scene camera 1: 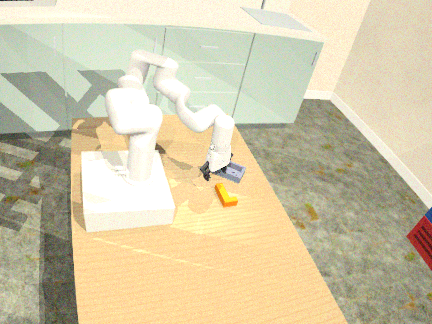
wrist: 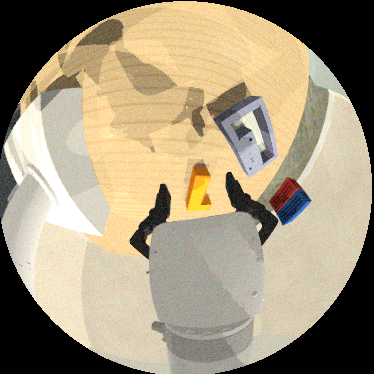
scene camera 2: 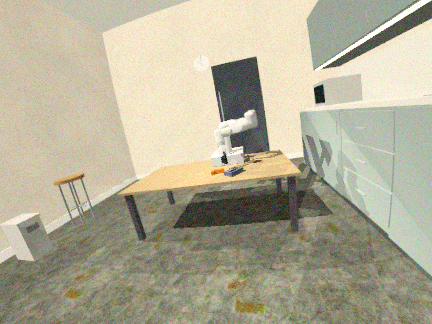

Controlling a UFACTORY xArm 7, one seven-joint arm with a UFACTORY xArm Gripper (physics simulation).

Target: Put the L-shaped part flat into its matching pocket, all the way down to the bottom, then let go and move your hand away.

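Frame: origin at the arm's base, x left, y back, z up, level; millimetres.
Seen in the pictures: gripper, fingertip midpoint: [scene camera 1: 214, 174] [wrist: 196, 184] [scene camera 2: 224, 163]; arm's base, origin of the base link: [scene camera 1: 138, 175] [wrist: 40, 188] [scene camera 2: 228, 153].
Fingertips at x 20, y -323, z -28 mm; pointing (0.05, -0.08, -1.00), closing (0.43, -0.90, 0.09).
Pixels of each thing's top centre, then the offset from my fingertips to it. Level surfaces: height alone.
- orange L-shaped part, middle of its top: [wrist: 203, 195] [scene camera 1: 226, 192] [scene camera 2: 217, 170] dy -46, dx -65, dz -41 mm
- grey-blue tray, middle of its top: [wrist: 257, 142] [scene camera 1: 229, 166] [scene camera 2: 233, 169] dy -100, dx +83, dz -34 mm
- wooden table, its level: dz -71 mm
The orange L-shaped part [scene camera 1: 225, 196] [scene camera 2: 217, 171] [wrist: 199, 185] lies flat on the table, outside the tray. Its short leg points to the tray's side in the wrist view. The grey-blue tray [scene camera 1: 240, 177] [scene camera 2: 234, 172] [wrist: 258, 159] with the pocket stands beside it, apart from it; its pocket is empty of the part. My gripper [scene camera 1: 215, 174] [scene camera 2: 224, 158] [wrist: 196, 184] is open and empty, above the table. In the wrist view the part shows between the two black fingers, lower than them; in scene camera 1 the arm hides some of the tray.
The wooden table [scene camera 1: 200, 270] [scene camera 2: 170, 179] carries the white robot base [scene camera 1: 125, 200] [scene camera 2: 218, 161]. The tray stands near the table's edge. A red and blue box [scene camera 1: 422, 239] [wrist: 290, 201] is beyond that edge. Green cabinets [scene camera 1: 200, 45] [scene camera 2: 370, 150] stand past the table.
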